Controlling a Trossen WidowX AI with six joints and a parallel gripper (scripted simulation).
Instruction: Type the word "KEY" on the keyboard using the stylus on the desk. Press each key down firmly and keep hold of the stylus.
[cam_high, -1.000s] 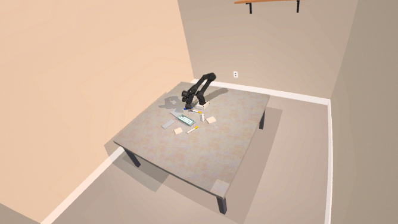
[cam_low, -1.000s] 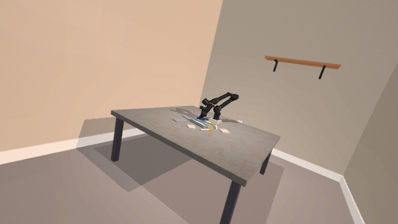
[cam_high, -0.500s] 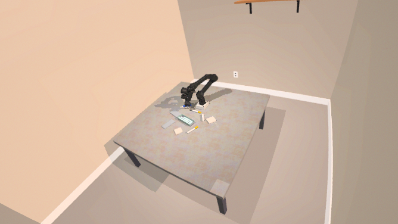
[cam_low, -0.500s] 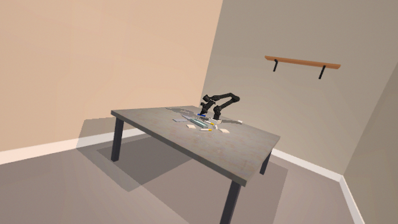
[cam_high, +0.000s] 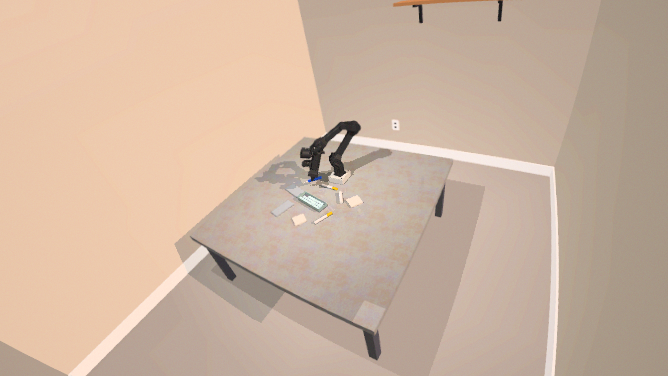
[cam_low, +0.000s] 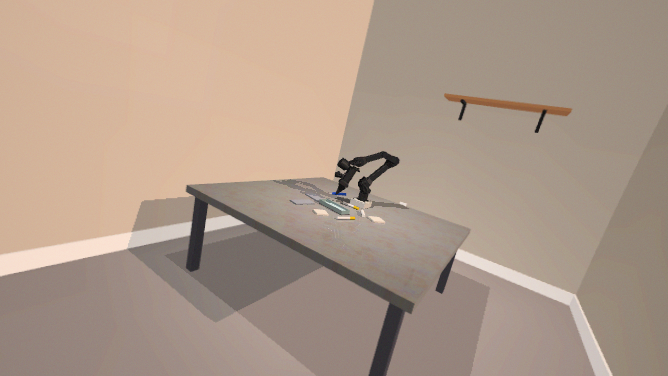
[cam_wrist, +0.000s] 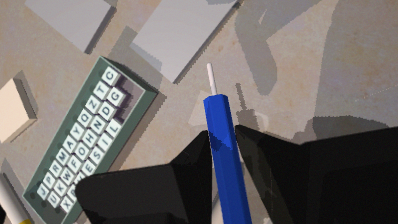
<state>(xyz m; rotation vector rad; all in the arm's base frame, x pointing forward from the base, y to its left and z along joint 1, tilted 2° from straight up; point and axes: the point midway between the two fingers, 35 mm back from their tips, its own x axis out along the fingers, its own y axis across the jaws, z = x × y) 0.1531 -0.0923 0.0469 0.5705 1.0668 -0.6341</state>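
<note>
My gripper tip is 3 cm short of the grey tip, 3 cm to the left of it and 1 cm above it. Round my gripper tip: white stick (1 cm behind, 24 cm to the left, 5 cm below); then blue stylus (1 cm ahead, 1 cm to the right); then keyboard (12 cm ahead, 11 cm to the left, 4 cm below).
</note>
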